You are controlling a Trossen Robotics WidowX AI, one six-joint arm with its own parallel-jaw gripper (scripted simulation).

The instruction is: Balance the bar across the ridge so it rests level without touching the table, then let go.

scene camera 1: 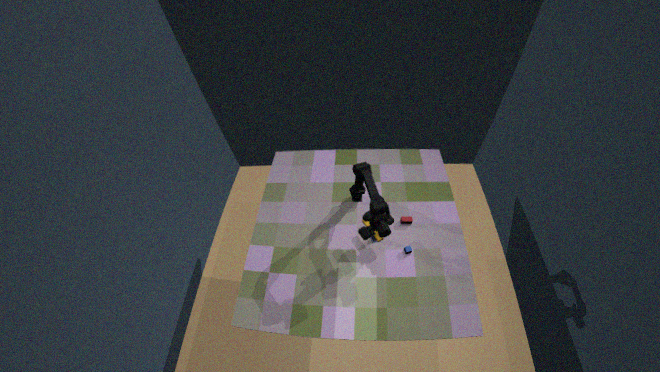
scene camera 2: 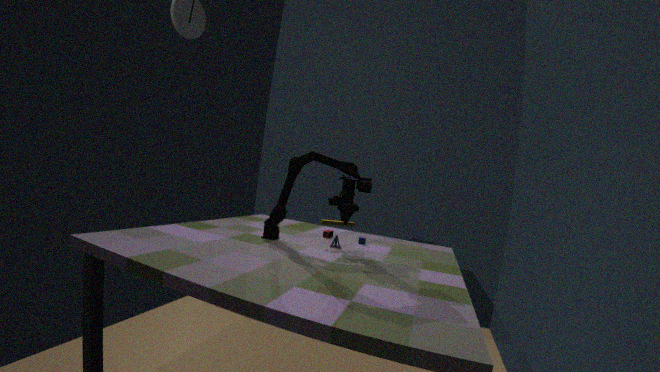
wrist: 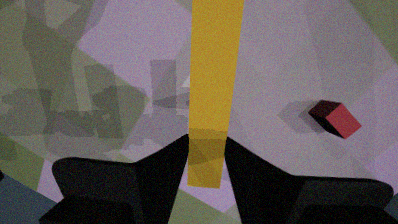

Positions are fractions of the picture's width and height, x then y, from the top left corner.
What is my gripper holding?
A yellow bar.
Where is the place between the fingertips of my gripper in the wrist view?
0.52, 0.62
